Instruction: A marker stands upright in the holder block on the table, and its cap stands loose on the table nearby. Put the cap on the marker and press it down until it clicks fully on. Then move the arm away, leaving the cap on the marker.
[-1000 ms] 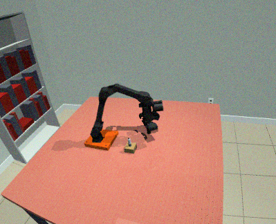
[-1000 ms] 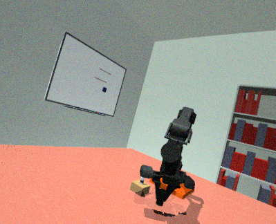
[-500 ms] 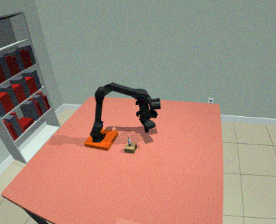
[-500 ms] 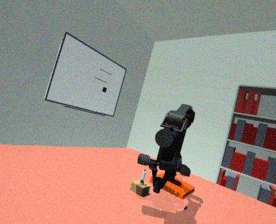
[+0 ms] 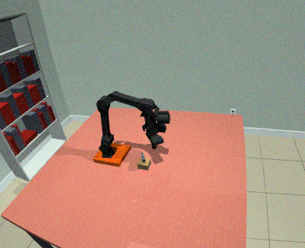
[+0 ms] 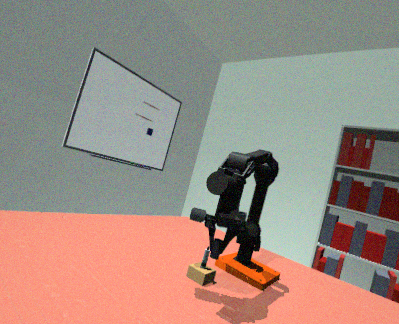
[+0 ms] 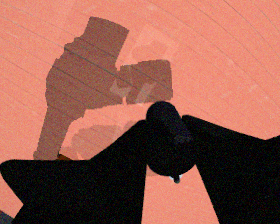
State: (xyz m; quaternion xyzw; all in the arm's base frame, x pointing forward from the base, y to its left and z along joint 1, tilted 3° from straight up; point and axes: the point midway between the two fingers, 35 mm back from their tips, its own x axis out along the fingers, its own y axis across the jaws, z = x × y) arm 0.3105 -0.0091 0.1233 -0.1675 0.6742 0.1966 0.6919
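Right now the holder block is 10 cm below my gripper tip, 6 cm behind it and 5 cm to the right of it.
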